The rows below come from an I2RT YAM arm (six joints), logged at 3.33 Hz.
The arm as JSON. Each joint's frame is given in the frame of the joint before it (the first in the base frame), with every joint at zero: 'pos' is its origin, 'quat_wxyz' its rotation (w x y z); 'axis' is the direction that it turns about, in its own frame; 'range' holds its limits. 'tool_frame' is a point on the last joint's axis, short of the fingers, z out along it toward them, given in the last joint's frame.
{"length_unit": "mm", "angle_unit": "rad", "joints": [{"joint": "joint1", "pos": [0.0, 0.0, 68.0], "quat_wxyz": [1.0, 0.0, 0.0, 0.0], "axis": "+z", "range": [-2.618, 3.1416]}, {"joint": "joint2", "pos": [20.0, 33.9, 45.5], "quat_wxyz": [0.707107, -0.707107, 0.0, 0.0], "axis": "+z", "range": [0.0, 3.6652]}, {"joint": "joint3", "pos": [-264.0, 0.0, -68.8], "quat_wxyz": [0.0, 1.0, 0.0, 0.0], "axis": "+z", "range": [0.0, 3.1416]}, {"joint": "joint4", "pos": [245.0, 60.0, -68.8], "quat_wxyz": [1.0, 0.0, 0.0, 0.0], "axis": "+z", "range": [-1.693, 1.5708]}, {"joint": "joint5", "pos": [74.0, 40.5, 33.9], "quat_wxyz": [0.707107, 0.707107, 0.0, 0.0], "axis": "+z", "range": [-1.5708, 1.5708]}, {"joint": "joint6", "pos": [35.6, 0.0, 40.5], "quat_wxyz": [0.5, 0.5, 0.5, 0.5], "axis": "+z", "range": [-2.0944, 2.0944]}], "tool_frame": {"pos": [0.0, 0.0, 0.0], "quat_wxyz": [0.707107, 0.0, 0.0, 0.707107]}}
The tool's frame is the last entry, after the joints.
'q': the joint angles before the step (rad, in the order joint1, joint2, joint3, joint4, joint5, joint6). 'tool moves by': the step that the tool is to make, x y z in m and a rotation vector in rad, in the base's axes. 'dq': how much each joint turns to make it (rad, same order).
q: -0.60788, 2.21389, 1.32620, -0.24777, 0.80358, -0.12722
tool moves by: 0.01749, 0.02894, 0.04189, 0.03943, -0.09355, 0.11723
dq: 0.07477, -0.11522, 0.00189, -0.05912, -0.09384, -0.00077
